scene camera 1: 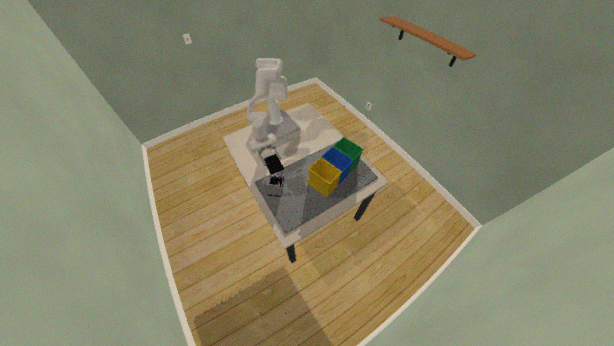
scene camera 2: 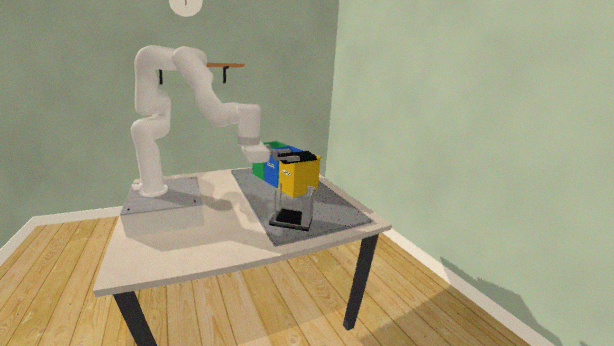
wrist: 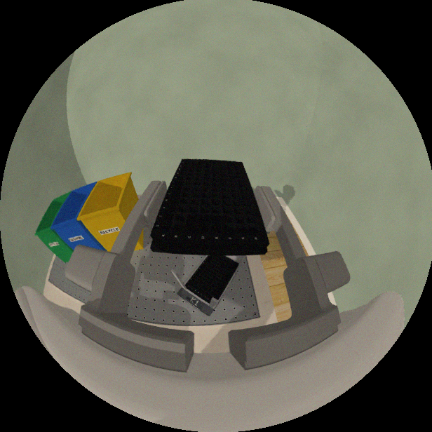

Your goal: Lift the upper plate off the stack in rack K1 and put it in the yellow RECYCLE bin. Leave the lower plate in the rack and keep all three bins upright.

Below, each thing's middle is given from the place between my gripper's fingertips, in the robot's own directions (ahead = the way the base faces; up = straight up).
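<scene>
Position of my gripper: 190 mm above the yellow recycle bin [scene camera 2: 295, 177], 160 mm short of it and 280 mm to the right of it. Counted from my hand, the green bin [wrist: 49, 237] is 190 mm below, 90 mm ahead and 530 mm to the left; the blue bin [wrist: 73, 232] is 190 mm below, 130 mm ahead and 410 mm to the left.
</scene>
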